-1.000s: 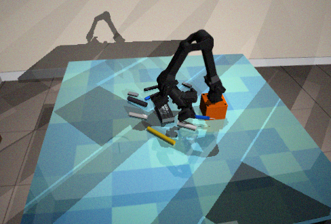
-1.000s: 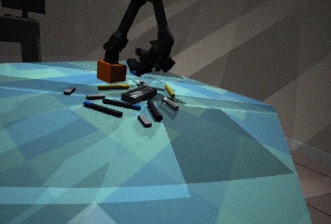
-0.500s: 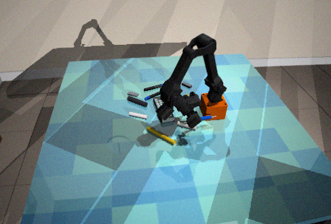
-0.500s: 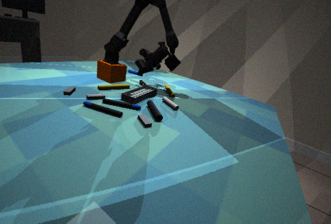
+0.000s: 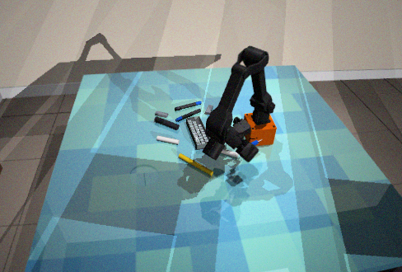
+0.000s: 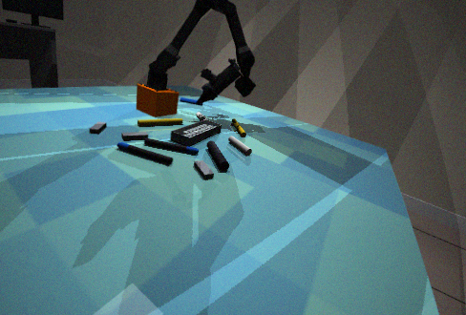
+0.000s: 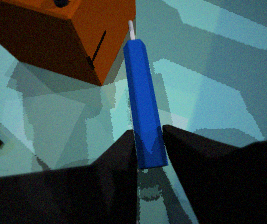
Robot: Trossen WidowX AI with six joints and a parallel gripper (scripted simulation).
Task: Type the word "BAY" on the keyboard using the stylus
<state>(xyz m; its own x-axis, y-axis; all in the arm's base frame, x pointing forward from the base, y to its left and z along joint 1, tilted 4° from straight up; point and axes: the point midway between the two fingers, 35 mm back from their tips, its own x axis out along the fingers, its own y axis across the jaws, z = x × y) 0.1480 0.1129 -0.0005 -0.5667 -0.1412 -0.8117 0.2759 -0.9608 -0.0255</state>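
My gripper tip is 6 cm past the blue stylus and 2 cm to the left of it. From my gripper tip the other things lie so: black marker (30 cm to the right, 23 cm ahead, 4 cm below).
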